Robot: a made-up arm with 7 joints. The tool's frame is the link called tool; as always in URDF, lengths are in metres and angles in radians.
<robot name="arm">
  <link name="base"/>
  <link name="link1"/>
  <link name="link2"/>
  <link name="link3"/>
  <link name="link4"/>
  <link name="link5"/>
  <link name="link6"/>
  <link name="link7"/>
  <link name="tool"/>
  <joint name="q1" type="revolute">
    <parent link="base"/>
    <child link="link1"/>
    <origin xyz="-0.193 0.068 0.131" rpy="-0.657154 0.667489 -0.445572"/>
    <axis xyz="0 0 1"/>
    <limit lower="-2.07" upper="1.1" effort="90" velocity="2.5"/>
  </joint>
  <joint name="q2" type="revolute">
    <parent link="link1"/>
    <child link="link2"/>
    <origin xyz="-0.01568 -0.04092 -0.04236" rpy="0 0.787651 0"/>
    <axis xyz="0 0 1"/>
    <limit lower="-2.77" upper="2.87" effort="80" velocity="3"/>
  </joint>
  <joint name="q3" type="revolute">
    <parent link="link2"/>
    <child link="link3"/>
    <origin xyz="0.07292 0.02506 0.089" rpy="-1.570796 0 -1.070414"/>
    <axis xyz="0 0 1"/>
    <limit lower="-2.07" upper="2.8" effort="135" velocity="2.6"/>
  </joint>
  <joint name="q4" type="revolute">
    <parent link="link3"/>
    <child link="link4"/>
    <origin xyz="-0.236 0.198 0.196" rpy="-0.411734 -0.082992 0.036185"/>
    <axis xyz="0 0 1"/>
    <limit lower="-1.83" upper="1.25" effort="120" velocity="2.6"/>
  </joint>
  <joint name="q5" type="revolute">
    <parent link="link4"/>
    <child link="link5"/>
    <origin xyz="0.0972 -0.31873 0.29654" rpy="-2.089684 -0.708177 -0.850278"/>
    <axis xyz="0 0 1"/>
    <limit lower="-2.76" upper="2.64" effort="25" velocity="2.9"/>
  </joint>
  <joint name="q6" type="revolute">
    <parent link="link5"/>
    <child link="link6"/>
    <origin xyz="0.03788 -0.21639 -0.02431" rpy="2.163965 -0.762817 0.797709"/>
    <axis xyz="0 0 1"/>
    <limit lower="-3.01" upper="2.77" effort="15" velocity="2.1"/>
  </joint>
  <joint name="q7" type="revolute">
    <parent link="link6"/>
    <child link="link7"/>
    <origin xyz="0.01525 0.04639 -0.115" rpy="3.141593 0 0"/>
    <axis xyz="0 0 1"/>
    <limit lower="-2.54" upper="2.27" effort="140" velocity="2.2"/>
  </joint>
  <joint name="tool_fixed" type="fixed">
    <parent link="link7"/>
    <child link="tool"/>
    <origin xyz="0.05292 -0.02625 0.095" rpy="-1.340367 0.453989 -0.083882"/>
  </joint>
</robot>
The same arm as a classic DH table. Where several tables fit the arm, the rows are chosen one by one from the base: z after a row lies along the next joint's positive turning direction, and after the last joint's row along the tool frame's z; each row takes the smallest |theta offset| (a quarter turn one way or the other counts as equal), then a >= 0, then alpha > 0; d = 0 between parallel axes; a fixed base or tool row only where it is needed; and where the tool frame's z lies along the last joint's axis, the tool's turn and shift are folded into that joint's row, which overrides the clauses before.
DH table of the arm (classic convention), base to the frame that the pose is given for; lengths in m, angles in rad. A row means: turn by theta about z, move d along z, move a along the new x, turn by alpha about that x. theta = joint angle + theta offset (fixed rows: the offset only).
base (fixed): d 0.2456, theta0 -1.1217, a -0.145, alpha -0.8997
q1: d -0.2111, theta0 -0.6593, a 0.0409, alpha -0.7877
q2: d 0.0669, theta0 0.5004, a 0.013, alpha -1.5708
q3: d -0.2783, theta0 0.2238, a -0.1862, alpha -0.4195
q4: d 0.8897, theta0 -1.4109, a 0.3324, alpha -1.957
q5: d -0.0016, theta0 0.4552, a -0.1917, alpha 1.9868
q6: d 0, theta0 -1.0322, a -0.0488, alpha 3.1416
q7: d 0.096, theta0 1.0668, a -0.0569, alpha 1.3641
tool (fixed): d -0.0163, theta0 -2.677, a 0, alpha 0
Joint limits (rad, base to tool): -2.07..1.1 -2.77..2.87 -2.07..2.8 -1.83..1.25 -2.76..2.64 -3.01..2.77 -2.54..2.27

